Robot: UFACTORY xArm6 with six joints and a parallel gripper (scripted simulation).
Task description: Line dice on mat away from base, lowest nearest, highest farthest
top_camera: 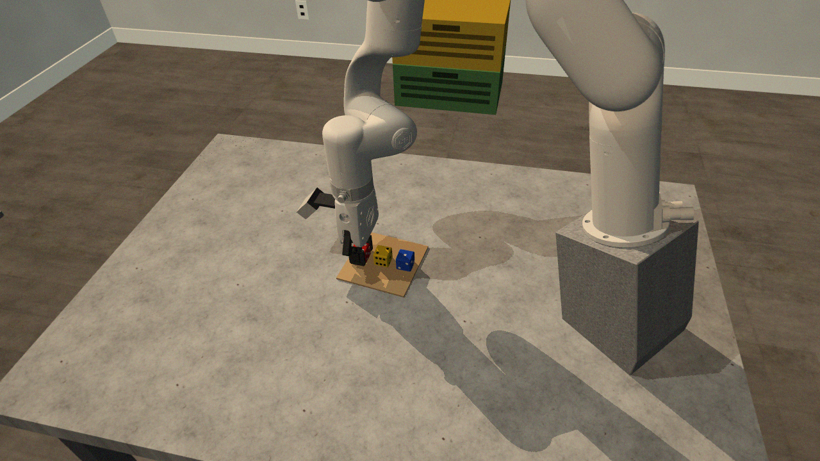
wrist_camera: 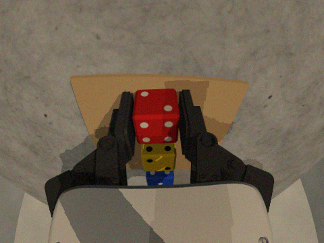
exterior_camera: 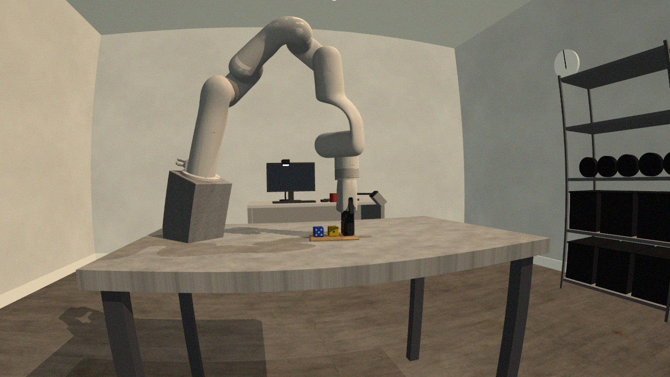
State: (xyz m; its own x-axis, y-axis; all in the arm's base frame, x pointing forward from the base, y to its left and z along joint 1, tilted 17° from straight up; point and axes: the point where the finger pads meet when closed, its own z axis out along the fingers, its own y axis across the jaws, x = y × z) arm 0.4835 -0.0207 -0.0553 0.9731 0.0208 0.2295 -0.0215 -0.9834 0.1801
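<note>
Right now my hand is 1 cm above the red die. Also, from my hand: yellow die: 5 cm behind, 1 cm below; blue die: 9 cm behind, 1 cm below; mat: 5 cm behind, 2 cm below.
</note>
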